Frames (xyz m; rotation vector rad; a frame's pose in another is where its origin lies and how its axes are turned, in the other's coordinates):
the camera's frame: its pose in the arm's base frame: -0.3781 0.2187 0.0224 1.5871 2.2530 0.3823
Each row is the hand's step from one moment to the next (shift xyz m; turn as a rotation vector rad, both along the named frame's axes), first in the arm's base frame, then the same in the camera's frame.
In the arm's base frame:
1: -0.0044 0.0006 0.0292 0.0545 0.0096 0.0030
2: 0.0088 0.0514 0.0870 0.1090 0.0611 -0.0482
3: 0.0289 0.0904 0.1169 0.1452 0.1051 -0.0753
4: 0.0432 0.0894 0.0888 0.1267 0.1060 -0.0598
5: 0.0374 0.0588 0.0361 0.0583 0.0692 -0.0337
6: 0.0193 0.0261 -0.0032 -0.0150 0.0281 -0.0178
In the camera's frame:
1: -0.0020 0.0086 -0.0282 -0.0080 0.0506 0.0212
2: 0.0342 0.0608 -0.0737 0.0306 0.0925 0.0918
3: 0.0608 0.1032 -0.0912 0.0646 0.1266 0.1327
4: 0.0592 0.1033 -0.0597 0.0691 0.1177 0.1107
5: 0.0392 0.0663 -0.0153 0.0519 0.0584 0.0568
6: 0.0191 0.0237 0.0117 0.0334 -0.0107 0.0099

